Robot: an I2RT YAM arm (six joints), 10 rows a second.
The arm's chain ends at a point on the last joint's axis. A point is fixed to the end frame.
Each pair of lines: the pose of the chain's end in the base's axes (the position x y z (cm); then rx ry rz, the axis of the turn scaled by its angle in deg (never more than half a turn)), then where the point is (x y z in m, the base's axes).
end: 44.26 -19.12 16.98 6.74 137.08 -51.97
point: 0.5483 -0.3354 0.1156
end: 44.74 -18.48 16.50 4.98 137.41 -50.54
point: 0.5567 -0.3254 0.1087
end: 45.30 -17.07 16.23 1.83 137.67 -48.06
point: 0.5689 -0.3046 0.1029
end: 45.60 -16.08 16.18 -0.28 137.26 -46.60
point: 0.5767 -0.2902 0.1019
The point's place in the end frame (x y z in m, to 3 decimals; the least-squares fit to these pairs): -0.042 -0.050 0.175
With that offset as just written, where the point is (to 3 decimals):
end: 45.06 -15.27 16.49 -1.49 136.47 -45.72
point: 0.575 -0.279 0.106
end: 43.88 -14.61 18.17 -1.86 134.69 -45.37
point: 0.566 -0.271 0.127
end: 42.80 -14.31 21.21 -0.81 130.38 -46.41
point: 0.559 -0.269 0.170
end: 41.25 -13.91 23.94 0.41 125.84 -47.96
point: 0.545 -0.267 0.210
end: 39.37 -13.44 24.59 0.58 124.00 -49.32
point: 0.526 -0.264 0.223
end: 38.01 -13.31 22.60 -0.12 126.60 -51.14
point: 0.509 -0.265 0.198
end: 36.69 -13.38 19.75 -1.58 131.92 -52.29
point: 0.491 -0.267 0.157
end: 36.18 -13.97 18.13 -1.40 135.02 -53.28
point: 0.481 -0.276 0.134
